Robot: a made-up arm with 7 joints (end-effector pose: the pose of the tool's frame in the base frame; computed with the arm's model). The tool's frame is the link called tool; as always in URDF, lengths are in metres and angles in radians. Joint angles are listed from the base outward.
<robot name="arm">
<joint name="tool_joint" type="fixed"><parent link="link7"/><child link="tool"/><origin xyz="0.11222 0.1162 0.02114" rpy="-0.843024 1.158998 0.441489"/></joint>
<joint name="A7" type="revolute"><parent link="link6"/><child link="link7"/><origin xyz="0.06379 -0.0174 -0.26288" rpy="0.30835 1.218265 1.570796"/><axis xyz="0 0 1"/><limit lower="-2.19" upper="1.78"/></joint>
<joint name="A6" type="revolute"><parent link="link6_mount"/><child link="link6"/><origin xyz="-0.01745 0.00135 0.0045" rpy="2.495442 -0.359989 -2.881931"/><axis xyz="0 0 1"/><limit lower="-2.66" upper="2.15"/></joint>
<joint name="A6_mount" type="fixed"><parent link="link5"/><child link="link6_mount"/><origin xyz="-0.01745 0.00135 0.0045"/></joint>
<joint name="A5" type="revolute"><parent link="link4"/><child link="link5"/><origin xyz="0.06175 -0.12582 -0.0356" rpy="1.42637 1.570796 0"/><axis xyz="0 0 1"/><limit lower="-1.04" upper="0.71"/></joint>
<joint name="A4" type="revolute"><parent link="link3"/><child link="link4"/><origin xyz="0.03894 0.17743 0.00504" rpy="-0.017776 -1.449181 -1.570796"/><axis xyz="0 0 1"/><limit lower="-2.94" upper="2.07"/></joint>
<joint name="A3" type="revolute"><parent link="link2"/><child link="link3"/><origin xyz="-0.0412 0.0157 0.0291" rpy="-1.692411 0.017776 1.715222"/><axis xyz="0 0 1"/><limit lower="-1.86" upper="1.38"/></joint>
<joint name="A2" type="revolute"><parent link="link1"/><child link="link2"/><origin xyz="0.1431 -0.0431 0.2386" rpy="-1.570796 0 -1.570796"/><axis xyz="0 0 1"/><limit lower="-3.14" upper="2.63"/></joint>
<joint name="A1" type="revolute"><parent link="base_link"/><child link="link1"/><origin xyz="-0.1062 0.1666 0.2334"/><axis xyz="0 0 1"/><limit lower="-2.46" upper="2.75"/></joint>
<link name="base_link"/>
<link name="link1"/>
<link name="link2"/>
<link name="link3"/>
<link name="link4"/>
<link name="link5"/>
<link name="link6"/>
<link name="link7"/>
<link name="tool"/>
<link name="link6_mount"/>
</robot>
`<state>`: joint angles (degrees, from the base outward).
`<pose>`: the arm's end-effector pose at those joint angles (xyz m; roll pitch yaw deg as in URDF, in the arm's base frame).
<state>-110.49 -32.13 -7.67 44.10 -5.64 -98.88 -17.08</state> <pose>0.2014 0.0286 0.6793 -94.18 -9.08 -74.94</pose>
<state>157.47 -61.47 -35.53 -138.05 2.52 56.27 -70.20</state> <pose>-0.2478 0.8385 0.4768 -44.88 51.35 93.99</pose>
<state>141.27 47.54 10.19 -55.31 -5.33 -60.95 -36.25</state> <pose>0.0727 0.5549 0.1865 84.58 30.48 144.49</pose>
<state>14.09 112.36 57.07 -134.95 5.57 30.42 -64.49</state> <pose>-0.3688 0.4000 0.2257 110.75 -34.52 171.70</pose>
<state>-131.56 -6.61 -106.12 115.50 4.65 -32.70 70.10</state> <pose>-0.1664 -0.2544 0.4872 -111.33 -54.63 96.79</pose>
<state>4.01 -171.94 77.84 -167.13 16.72 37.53 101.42</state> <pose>-0.1942 0.1756 0.4505 -140.29 -1.39 -77.78</pose>
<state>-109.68 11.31 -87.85 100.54 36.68 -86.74 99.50</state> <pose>0.0163 -0.1794 0.4729 153.73 -6.47 -123.01</pose>
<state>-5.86 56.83 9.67 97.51 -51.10 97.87 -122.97</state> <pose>0.0140 0.4848 0.8509 48.29 -14.73 129.28</pose>
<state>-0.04 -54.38 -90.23 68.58 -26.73 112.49 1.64</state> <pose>-0.2242 0.2579 0.2073 -44.61 54.43 -174.55</pose>
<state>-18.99 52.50 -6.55 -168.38 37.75 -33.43 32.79</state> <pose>0.1460 0.3109 0.1293 124.55 10.73 -47.13</pose>
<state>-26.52 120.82 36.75 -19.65 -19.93 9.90 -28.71</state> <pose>0.1185 -0.1941 0.1057 77.74 45.81 63.49</pose>
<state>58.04 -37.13 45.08 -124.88 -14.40 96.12 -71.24</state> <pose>0.3120 -0.1383 0.4746 -144.50 -17.14 -89.76</pose>
